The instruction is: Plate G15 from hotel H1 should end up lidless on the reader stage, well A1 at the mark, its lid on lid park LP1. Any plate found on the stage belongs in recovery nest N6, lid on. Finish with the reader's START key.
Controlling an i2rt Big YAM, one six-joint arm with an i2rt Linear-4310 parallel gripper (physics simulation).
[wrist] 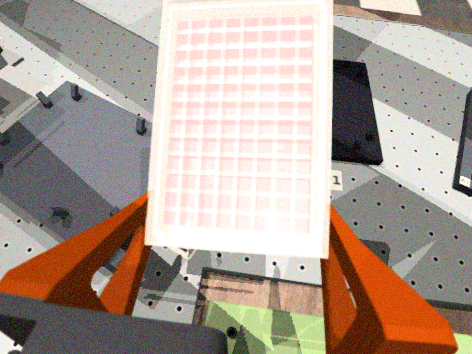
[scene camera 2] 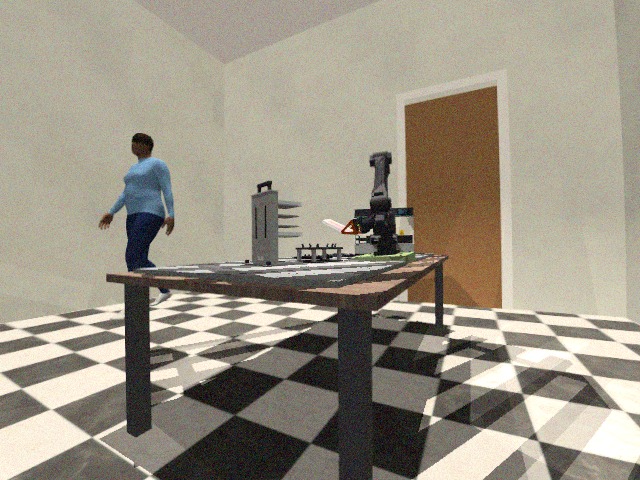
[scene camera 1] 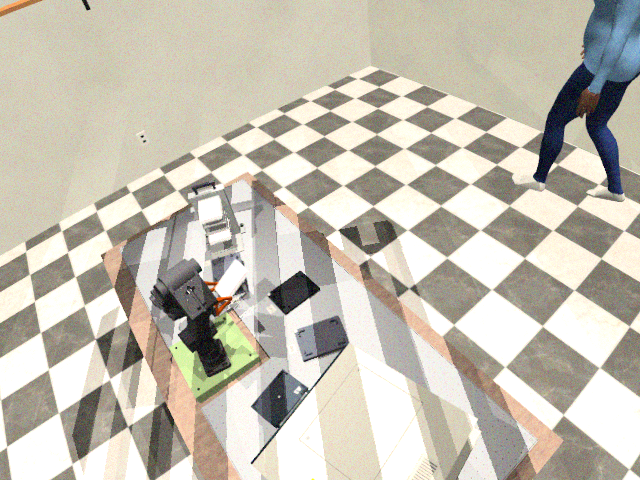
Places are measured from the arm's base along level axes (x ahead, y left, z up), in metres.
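Where they show: gripper, fingertip midpoint: (wrist: 238, 205) (scene camera 2: 344, 232) (scene camera 1: 226, 291); arm's base at its link origin: (scene camera 2: 386, 254) (scene camera 1: 214, 358).
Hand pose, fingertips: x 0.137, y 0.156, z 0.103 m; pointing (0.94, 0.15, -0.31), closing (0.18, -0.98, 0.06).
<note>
Things, the pixels of their centre, and the offset from my fingertips. "*": a spot on its surface instead.
- white plate at the middle of its body: (wrist: 239, 116) (scene camera 1: 230, 280) (scene camera 2: 337, 225) dy +0.009, dx +0.031, dz +0.030 m
- black pad at a spot on its surface: (wrist: 352, 115) * dy -0.082, dx +0.202, dz -0.117 m
- dark nest at the middle of its body: (scene camera 1: 321, 337) (scene camera 2: 338, 255) dy -0.275, dx +0.210, dz -0.118 m
- dark stage at a spot on its surface: (scene camera 1: 280, 400) * dy -0.439, dx -0.002, dz -0.024 m
- reader at the middle of its body: (scene camera 1: 366, 459) (scene camera 2: 383, 232) dy -0.708, dx +0.115, dz +0.020 m
- grey nest at the middle of its body: (wrist: 89, 167) (scene camera 1: 229, 274) (scene camera 2: 319, 252) dy +0.151, dx +0.035, dz -0.089 m
My gripper (scene camera 1: 221, 291) (scene camera 2: 353, 226) (wrist: 238, 205) is shut on a white plate (scene camera 1: 233, 276) (scene camera 2: 333, 224) (wrist: 242, 125) with pink wells, gripped by its sides near one end and held tilted above the table. No name is readable on it, and I cannot tell whether a lid is on. A black pad (scene camera 1: 294, 292) (wrist: 352, 115), seemingly LP1, lies right of the plate in the wrist view. A dark nest (scene camera 1: 322, 338) (wrist: 464, 145), seemingly N6, is farther right, with an A1 tag. The dark stage (scene camera 1: 280, 400) lies against the reader (scene camera 1: 361, 439). The START key is not identifiable.
The grey hotel tower (scene camera 1: 209, 209) (scene camera 2: 264, 227) with several shelves stands at one table end. A grey nest (wrist: 80, 145) with upright posts lies left of the held plate. The arm stands on a green base (scene camera 1: 235, 356) (wrist: 295, 330). A person (scene camera 1: 584, 103) (scene camera 2: 147, 191) is beyond the table.
</note>
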